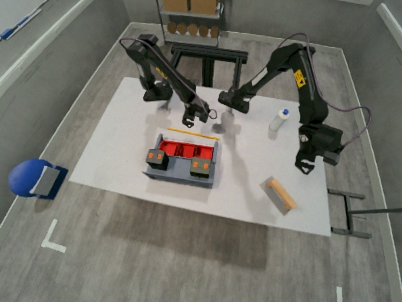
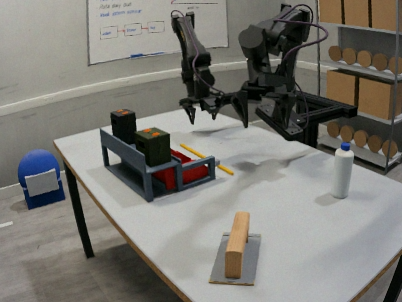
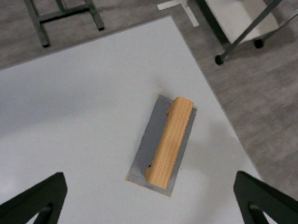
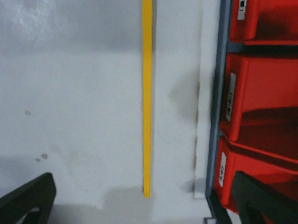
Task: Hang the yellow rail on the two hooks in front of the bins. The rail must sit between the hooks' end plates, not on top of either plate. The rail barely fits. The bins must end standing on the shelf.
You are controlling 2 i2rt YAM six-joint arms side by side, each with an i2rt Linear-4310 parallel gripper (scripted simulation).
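Observation:
Left gripper point(image 2: 267, 128), also point(image 3: 150, 179). Right gripper point(image 4: 144, 180). Blue-grey shelf point(image 2: 147, 189), also point(image 1: 178, 170); out of frame in image 3. Green box point(image 2: 154, 143); out of frame in image 3.

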